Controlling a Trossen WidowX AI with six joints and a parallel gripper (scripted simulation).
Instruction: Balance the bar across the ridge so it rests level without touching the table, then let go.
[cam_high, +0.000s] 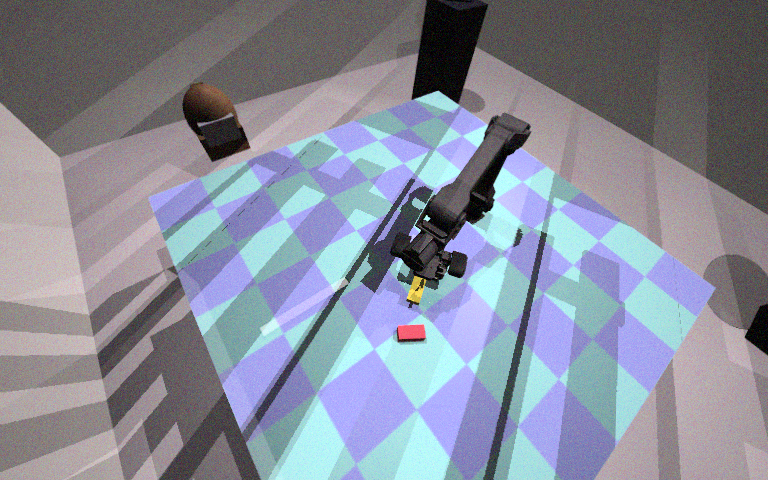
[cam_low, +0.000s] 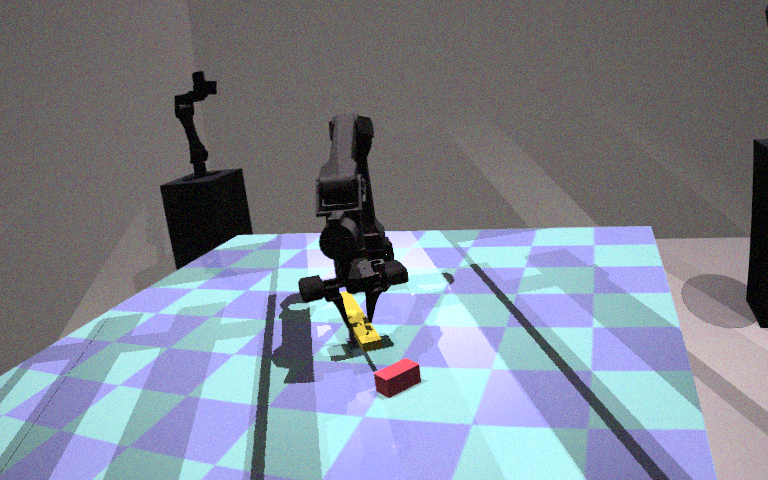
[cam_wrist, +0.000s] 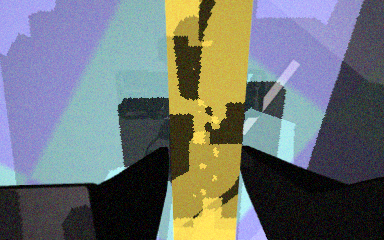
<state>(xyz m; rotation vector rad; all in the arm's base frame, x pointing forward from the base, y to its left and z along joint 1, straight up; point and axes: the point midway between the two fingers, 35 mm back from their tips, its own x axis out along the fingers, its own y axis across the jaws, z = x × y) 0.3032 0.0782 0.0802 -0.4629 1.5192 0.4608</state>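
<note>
My gripper tip is 20 mm to the left of the yellow bar and 20 mm past it. The rest, counted from my gripper tip: red block: 130 mm ahead, 110 mm to the left, 30 mm below.
</note>
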